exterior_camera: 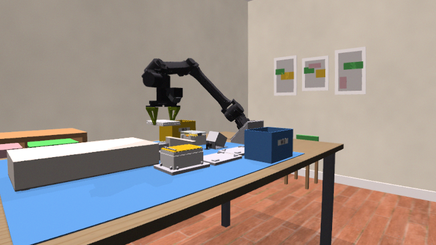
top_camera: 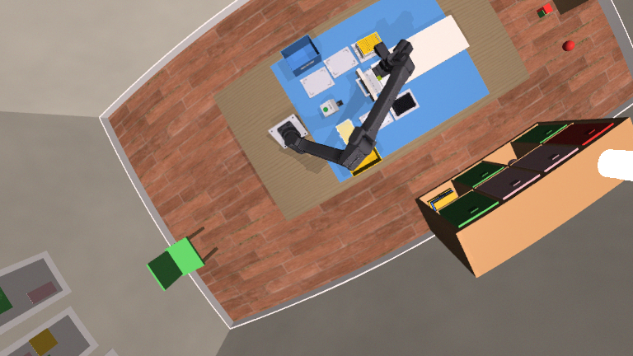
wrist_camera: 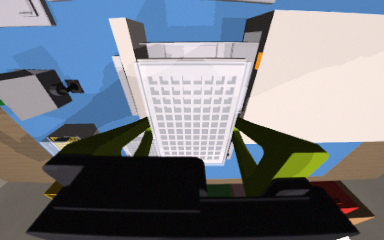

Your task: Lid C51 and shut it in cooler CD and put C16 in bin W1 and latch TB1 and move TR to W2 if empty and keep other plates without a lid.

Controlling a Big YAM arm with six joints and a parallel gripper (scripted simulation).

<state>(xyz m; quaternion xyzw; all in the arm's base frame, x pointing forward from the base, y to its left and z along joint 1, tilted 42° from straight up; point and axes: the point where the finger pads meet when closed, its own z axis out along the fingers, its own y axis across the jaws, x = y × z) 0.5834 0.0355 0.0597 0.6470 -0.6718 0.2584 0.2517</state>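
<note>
Now: hand 120 mm above the drawer and 40 mm short of it. The rest, counted from my hand: white cooler CD: 170 mm ahead, 120 mm below, 10 mm to the right; plate lid: right at my hand; white plate: right at my hand.
</note>
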